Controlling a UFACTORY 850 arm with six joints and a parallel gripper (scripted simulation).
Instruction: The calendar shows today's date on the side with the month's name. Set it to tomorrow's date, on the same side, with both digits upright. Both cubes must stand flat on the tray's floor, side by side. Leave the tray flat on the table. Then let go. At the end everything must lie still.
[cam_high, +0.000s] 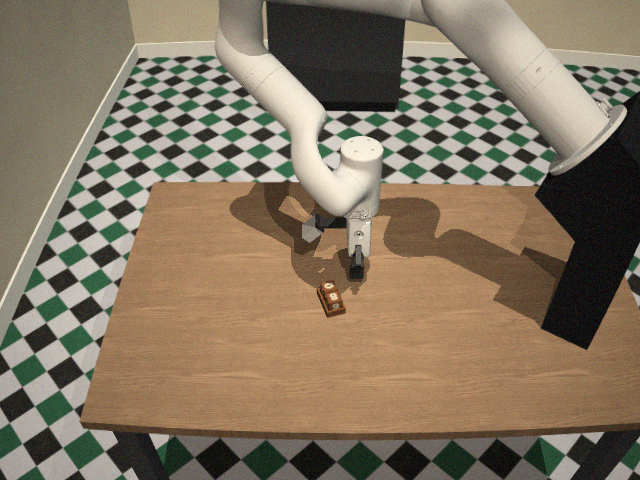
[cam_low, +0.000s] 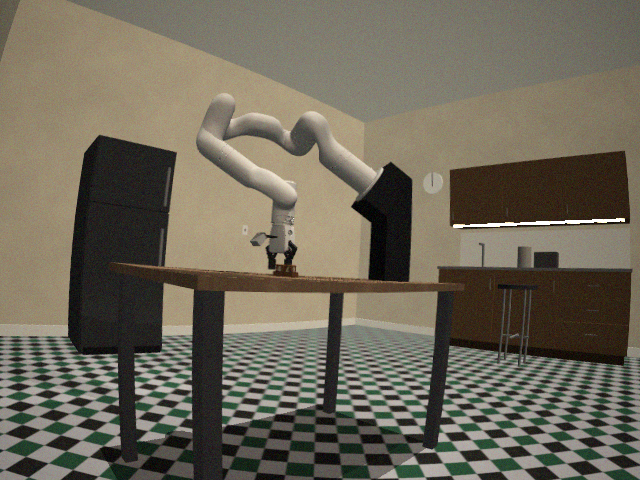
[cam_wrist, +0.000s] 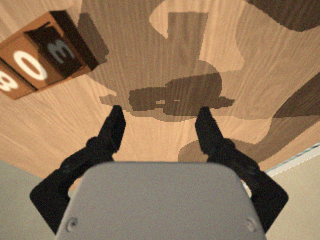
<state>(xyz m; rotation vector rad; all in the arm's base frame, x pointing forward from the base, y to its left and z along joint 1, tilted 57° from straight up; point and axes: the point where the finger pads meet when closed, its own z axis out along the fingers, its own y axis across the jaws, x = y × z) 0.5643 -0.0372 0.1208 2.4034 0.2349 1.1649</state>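
My hand is 7 cm short of the brown calendar cube, 8 cm to the right of it and 1 cm above it.
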